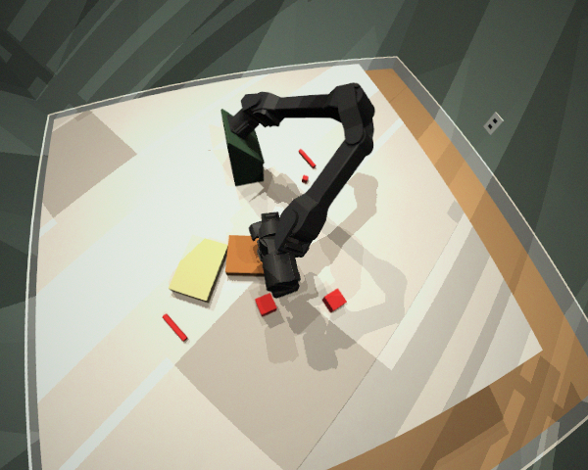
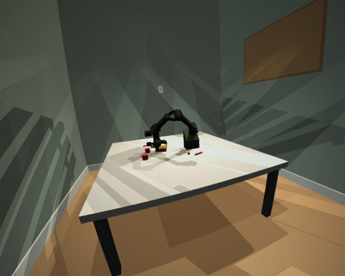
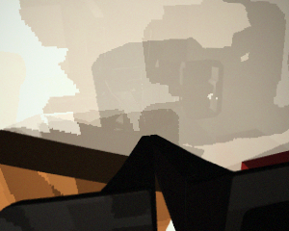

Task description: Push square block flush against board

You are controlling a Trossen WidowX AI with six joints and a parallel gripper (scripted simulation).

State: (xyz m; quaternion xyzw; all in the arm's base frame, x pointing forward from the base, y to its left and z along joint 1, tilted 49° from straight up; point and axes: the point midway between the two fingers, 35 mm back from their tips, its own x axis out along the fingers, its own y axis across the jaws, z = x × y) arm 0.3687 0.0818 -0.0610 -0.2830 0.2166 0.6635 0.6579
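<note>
Now: the orange square block 60 mm to the right of my gripper tip, 50 mm behind it and 10 mm above it. From my gripper tip the other things lie so: small red bit: 250 mm behind, 170 mm to the left; then pale yellow board: 180 mm to the right, 50 mm behind, 10 mm above.
</note>
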